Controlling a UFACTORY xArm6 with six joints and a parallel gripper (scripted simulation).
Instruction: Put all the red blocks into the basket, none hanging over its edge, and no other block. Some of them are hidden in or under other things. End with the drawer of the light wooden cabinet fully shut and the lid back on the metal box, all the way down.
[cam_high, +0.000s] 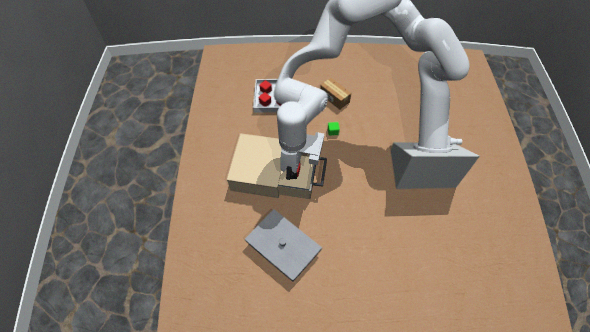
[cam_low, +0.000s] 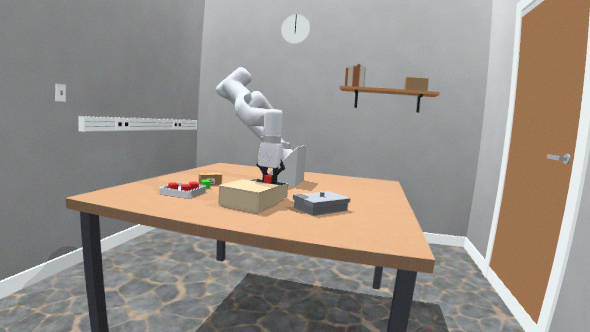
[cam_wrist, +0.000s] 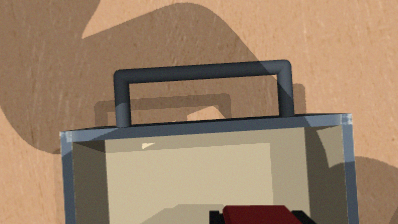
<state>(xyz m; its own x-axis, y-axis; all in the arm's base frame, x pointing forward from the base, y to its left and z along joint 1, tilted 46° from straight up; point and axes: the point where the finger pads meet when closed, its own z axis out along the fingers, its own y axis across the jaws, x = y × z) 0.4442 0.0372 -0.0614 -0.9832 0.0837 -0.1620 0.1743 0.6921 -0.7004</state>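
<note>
Right now the white basket is 360 mm to the right of my hand, 100 mm ahead of it and 80 mm below it. From my hand the other things lie so: metal box 230 mm to the left, 70 mm below, 20 mm ahead; then flat lid 230 mm to the left, 40 mm below, 20 mm ahead; then taped cardboard box 370 mm to the right, 140 mm behind, 60 mm below.
</note>
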